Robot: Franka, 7 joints.
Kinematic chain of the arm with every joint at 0, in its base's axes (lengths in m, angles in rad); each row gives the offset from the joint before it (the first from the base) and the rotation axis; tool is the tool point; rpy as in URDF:
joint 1: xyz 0 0 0.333 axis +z
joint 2: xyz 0 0 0 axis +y
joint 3: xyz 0 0 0.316 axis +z
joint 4: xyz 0.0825 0 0 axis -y
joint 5: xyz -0.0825 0 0.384 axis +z
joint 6: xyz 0 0 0 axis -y
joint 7: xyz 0.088 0 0 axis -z
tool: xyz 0 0 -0.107 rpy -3.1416 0 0
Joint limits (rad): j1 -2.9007..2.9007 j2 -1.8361..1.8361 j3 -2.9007..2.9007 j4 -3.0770..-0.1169 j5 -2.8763..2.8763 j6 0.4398..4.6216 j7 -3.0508..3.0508
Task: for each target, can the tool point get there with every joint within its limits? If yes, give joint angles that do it. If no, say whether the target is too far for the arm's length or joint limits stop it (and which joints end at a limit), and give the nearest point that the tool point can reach.
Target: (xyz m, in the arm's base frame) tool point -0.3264 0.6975 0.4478
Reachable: yes | joints -0.9888 -1.1704 2.2769 -0.7425 -0.5669 3.8913 -1.8452
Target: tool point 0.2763 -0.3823 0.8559
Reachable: yes | joints 2.0076 -1.3866 -0.4526 -1.3882 -0.8944 4.0584 1.1080
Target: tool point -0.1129 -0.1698 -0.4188
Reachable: no: joint limits stop it (at a limit: joint 2) | nearest point -0.1176 -0.1768 -0.3560 | short by 0.063 m
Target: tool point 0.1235 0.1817 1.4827
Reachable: no: too far | nearest point 0.0905 0.1332 1.1756 | short by 0.313 m
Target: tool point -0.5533 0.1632 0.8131
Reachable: yes | joints 0.5570 -1.0460 1.2952 -1.0610 2.0482 3.3712 -2.0493
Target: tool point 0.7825 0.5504 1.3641
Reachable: no: too far | nearest point 0.4773 0.3357 0.9619 | short by 0.549 m
